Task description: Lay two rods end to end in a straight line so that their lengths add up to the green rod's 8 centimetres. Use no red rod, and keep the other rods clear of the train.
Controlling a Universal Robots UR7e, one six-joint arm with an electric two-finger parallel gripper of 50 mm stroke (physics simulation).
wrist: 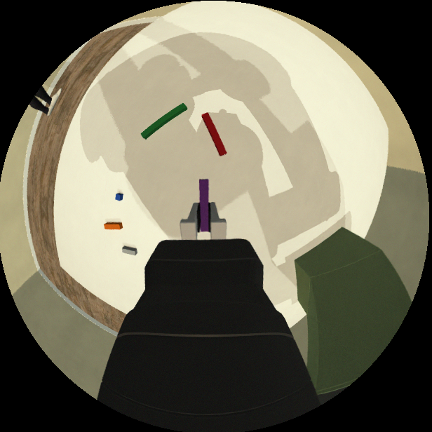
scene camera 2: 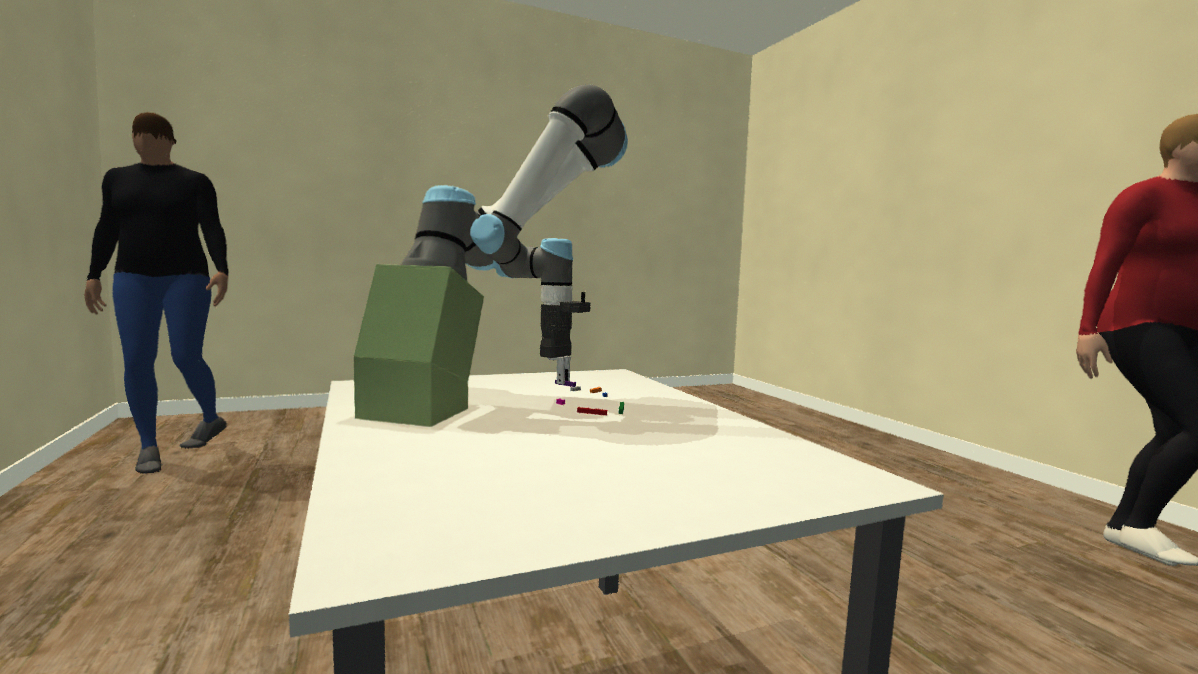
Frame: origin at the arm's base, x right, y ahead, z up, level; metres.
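Seen in the pictures: gripper, fingertip midpoint: [scene camera 2: 563, 383]; arm's base, link origin: [scene camera 2: 432, 281].
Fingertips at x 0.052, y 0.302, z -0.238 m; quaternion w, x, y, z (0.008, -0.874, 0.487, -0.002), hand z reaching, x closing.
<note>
Pixels of each thing's top centre, then the offset from my fingertips to it. Level surfaces: height alone.
- green rod, top centre: [scene camera 2: 621, 405] dx +0.079, dy +0.123, dz -0.043 m
- red rod, top centre: [scene camera 2: 592, 409] dx +0.096, dy +0.043, dz -0.043 m
- short magenta rod, top centre: [scene camera 2: 560, 399] dx -0.009, dy -0.002, dz -0.043 m
- blue cube-like rod, top centre: [scene camera 2: 605, 392] dx -0.063, dy +0.134, dz -0.043 m
- orange rod, top centre: [scene camera 2: 595, 388] dx -0.122, dy +0.129, dz -0.043 m
- grey rod, top centre: [scene camera 2: 575, 386] dx -0.151, dy +0.080, dz -0.043 m
- white table, surface height: dz -0.053 m
My gripper [scene camera 2: 562, 383] [wrist: 204, 211] is shut on a purple rod [wrist: 204, 197] and holds it level, a little above the table. The green rod [scene camera 2: 621, 407] [wrist: 164, 121] lies ahead and to the left in the wrist view. A red rod [scene camera 2: 591, 410] [wrist: 214, 134] lies ahead of the purple rod. A short magenta rod [scene camera 2: 560, 401] lies on the table in the scene view; it does not show in the wrist view. A blue cube-like rod [scene camera 2: 604, 394] [wrist: 119, 197], an orange rod [scene camera 2: 595, 389] [wrist: 113, 226] and a grey rod [scene camera 2: 575, 388] [wrist: 129, 250] lie apart, left of the gripper in the wrist view.
The rods lie on a white table [scene camera 2: 502, 502] [wrist: 80, 220]. The green robot pedestal [scene camera 2: 402, 360] [wrist: 355, 310] stands to the right in the wrist view. A person in black [scene camera 2: 159, 217] and a person in red [scene camera 2: 1151, 251] are in the room, away from the table.
</note>
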